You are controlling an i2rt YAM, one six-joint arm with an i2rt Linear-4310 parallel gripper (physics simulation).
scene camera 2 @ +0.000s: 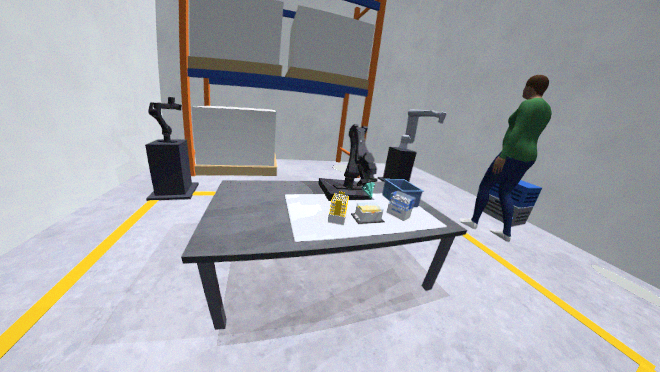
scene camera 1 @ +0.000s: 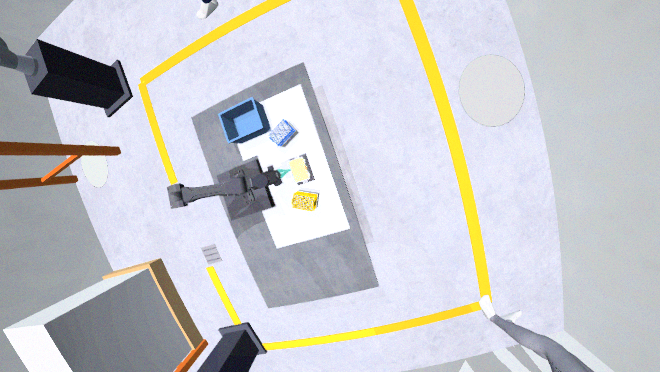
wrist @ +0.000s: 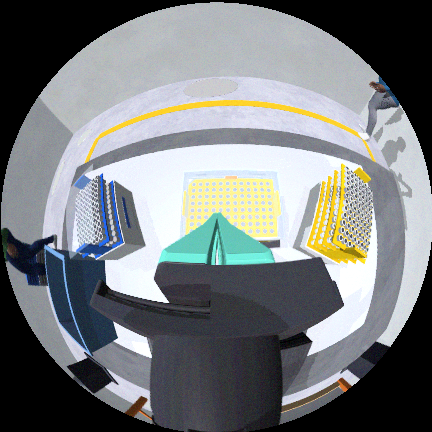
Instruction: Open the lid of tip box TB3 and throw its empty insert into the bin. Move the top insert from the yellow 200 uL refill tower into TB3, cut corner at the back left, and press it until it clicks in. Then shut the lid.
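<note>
Tip box TB3 (scene camera 1: 300,170) (scene camera 2: 370,216) stands on its dark base in the middle of the white mat. Its yellow insert (wrist: 232,200) shows through or inside clear lid walls; I cannot tell whether the lid is fully down. My gripper (scene camera 1: 288,172) (scene camera 2: 370,196) (wrist: 216,218) is shut, with nothing between its green fingertips. It is at the robot's side of the box, and its fingers hide part of the box's near side in the wrist view. The yellow refill tower (scene camera 1: 305,200) (scene camera 2: 338,207) (wrist: 352,215) holds several stacked inserts, right of the box in the wrist view.
A blue refill tower (scene camera 1: 283,133) (scene camera 2: 401,206) (wrist: 129,215) stands on the other side of the box. The open blue bin (scene camera 1: 260,122) (scene camera 2: 400,194) (wrist: 92,300) stands beyond it, near the robot's base. A person (scene camera 2: 532,122) stands past the table's end.
</note>
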